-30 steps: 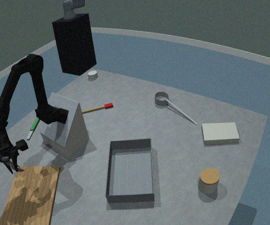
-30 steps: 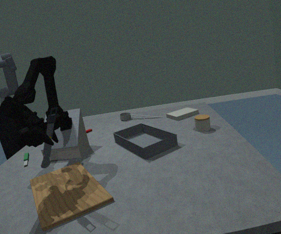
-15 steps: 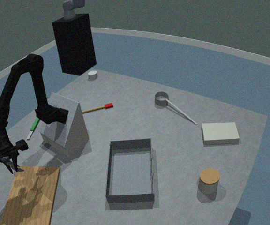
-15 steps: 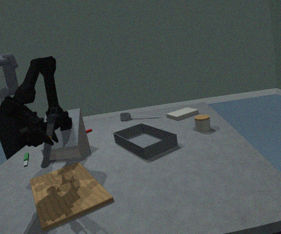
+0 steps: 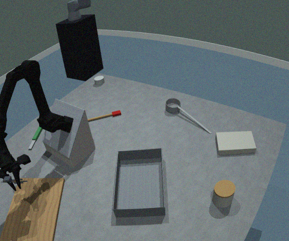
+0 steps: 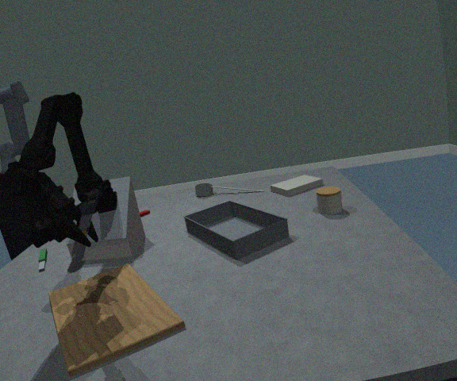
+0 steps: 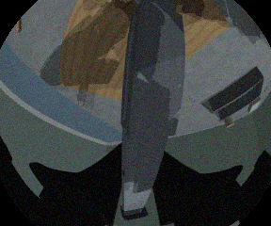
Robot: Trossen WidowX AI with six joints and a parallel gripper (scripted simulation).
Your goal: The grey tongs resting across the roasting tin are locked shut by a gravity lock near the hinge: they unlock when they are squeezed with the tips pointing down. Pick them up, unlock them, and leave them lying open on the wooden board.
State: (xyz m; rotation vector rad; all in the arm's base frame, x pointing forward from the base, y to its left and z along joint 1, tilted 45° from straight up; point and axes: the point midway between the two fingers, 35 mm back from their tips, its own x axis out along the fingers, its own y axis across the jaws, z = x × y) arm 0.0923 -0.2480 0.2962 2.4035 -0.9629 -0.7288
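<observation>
Now: gripper tip 30 mm past the wooden board, 10 mm to the right of it and 160 mm above it. From my gripper tip the other things lie so: roasting tin: 270 mm ahead, 360 mm to the left, 140 mm below; then cork-lidded jar: 590 mm ahead, 430 mm to the left, 140 mm below; then red-tipped stick: 140 mm behind, 680 mm to the left, 170 mm below.
</observation>
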